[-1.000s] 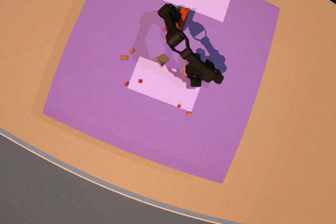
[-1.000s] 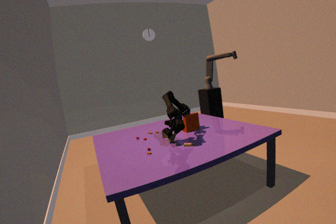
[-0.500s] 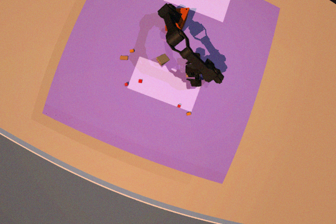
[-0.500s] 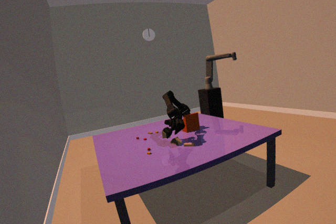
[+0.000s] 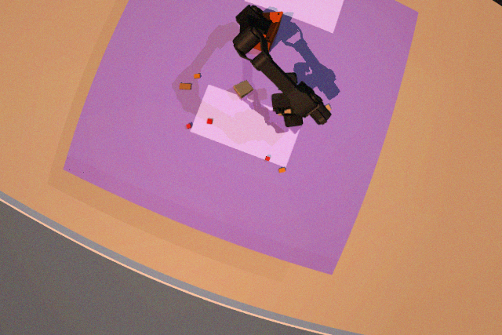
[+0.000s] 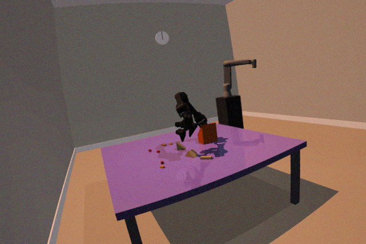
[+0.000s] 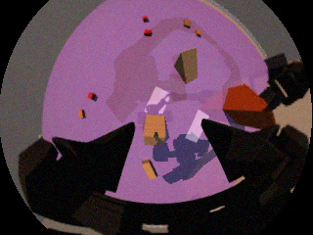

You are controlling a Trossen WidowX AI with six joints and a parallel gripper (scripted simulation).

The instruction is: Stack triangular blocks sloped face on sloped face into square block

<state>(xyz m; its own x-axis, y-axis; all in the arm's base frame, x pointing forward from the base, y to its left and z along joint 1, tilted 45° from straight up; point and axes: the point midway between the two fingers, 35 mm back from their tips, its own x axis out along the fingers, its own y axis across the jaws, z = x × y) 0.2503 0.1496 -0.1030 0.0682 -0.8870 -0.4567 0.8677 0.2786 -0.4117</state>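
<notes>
Right now my gripper tip is 50 mm to the right of the tan triangular block and 90 mm above it.
</notes>
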